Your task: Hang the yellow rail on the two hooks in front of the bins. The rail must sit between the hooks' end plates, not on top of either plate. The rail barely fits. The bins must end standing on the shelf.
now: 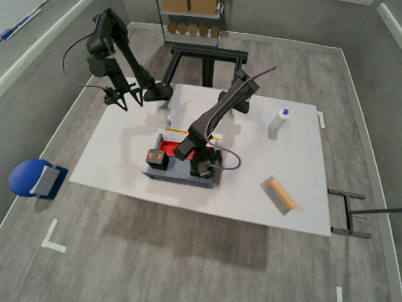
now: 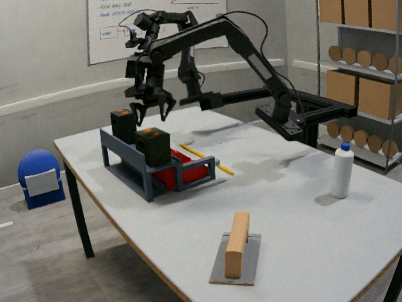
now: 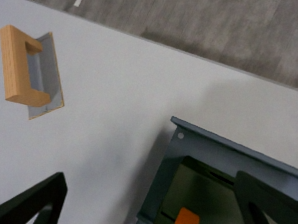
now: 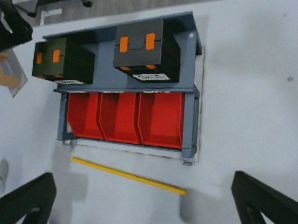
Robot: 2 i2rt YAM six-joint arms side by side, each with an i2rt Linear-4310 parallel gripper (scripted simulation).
Labels:
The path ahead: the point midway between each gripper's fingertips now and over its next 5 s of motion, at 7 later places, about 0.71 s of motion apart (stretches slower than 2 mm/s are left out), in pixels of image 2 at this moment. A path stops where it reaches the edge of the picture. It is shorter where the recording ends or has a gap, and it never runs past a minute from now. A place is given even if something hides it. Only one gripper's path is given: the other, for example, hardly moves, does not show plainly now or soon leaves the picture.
The left gripper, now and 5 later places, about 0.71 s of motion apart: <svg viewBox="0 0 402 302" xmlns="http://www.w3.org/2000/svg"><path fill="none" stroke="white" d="M150 124L158 132L246 133L267 128L370 79L383 33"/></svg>

